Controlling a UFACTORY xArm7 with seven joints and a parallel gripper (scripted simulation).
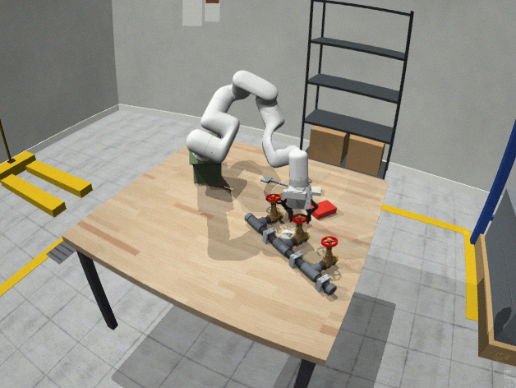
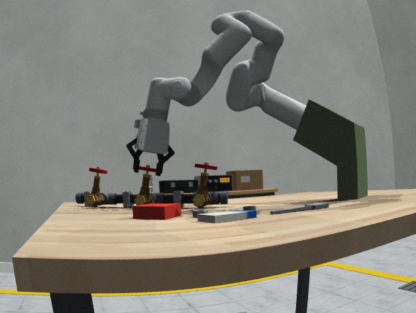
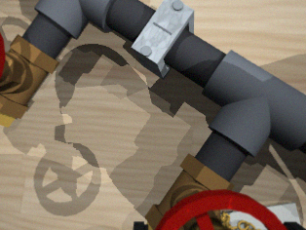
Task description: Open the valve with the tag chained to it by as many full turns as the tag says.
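My gripper is now 50 mm past the white tag, 40 mm to the right of it and 120 mm above it. Round my hand: red block: 110 mm ahead, 250 mm to the left, 110 mm below; then grey wrench: 160 mm behind, 470 mm to the left, 120 mm below; then blue flat tool: 40 mm ahead, 420 mm to the left, 120 mm below.
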